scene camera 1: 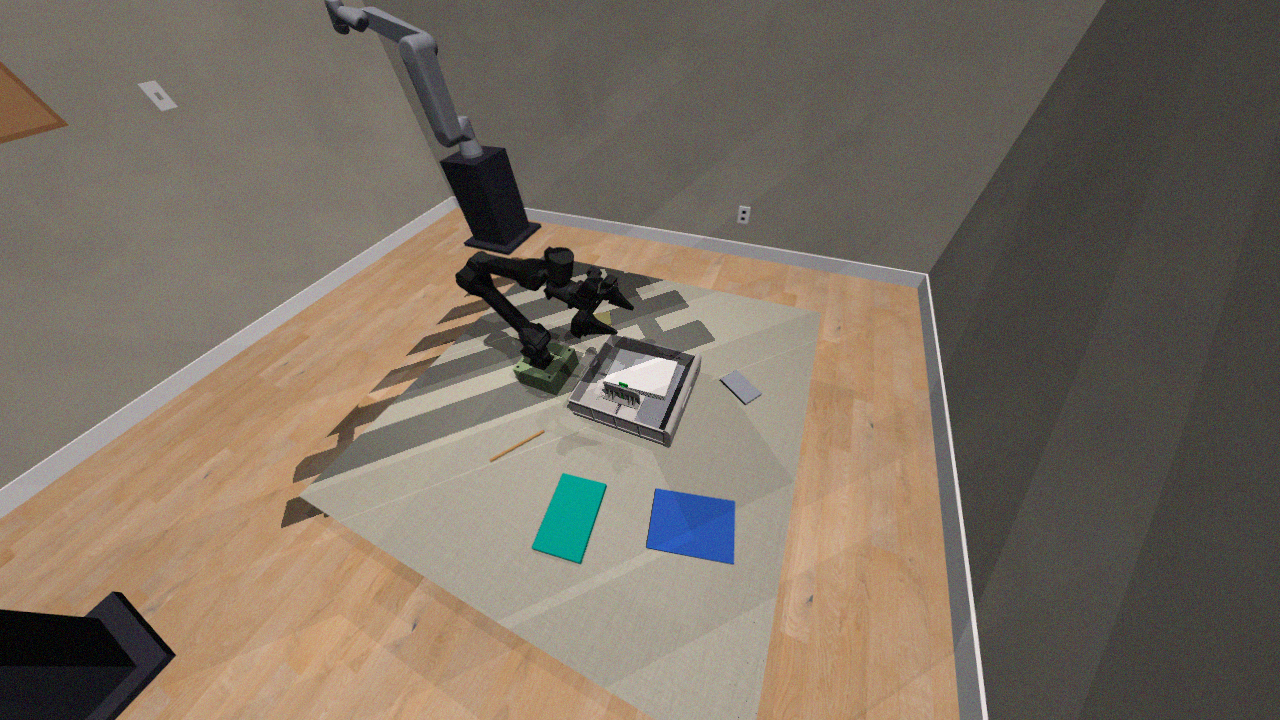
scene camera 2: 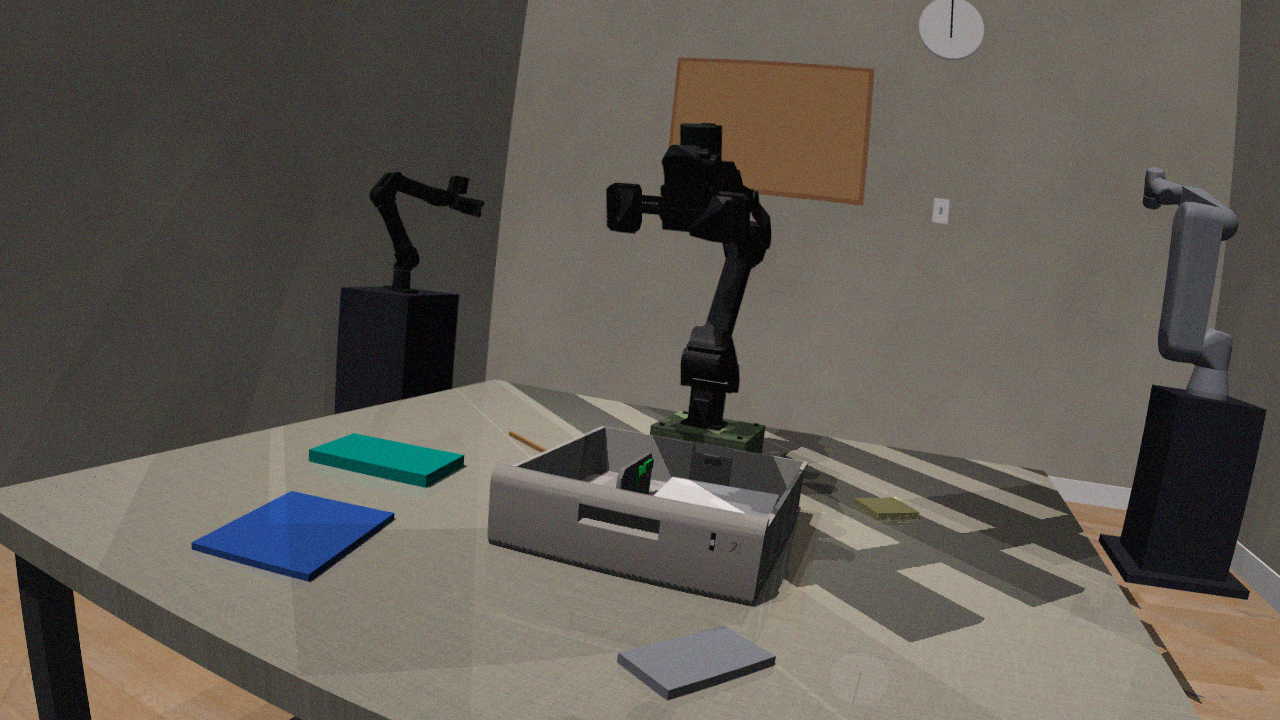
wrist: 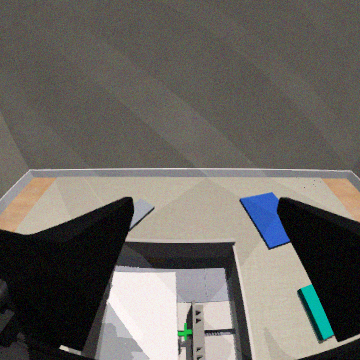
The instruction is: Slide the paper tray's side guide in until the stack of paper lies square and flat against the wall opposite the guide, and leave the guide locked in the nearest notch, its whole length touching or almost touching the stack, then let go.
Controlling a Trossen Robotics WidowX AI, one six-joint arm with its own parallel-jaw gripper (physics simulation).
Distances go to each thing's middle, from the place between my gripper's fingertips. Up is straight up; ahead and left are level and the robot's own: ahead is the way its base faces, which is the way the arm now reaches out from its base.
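The white paper stack (scene camera 2: 751, 502) is 10 cm to the left of my hand, 3 cm behind it and 34 cm below it. I see the grey paper tray (scene camera 2: 575, 503) 5 cm to the left of my hand, 1 cm behind it and 32 cm below it. The grey pad (scene camera 2: 673, 668) is far ahead of my hand, a good way to the left of it and far below it, while the teal pad (scene camera 2: 405, 463) is far to the right of my hand, a touch behind it and far below it.
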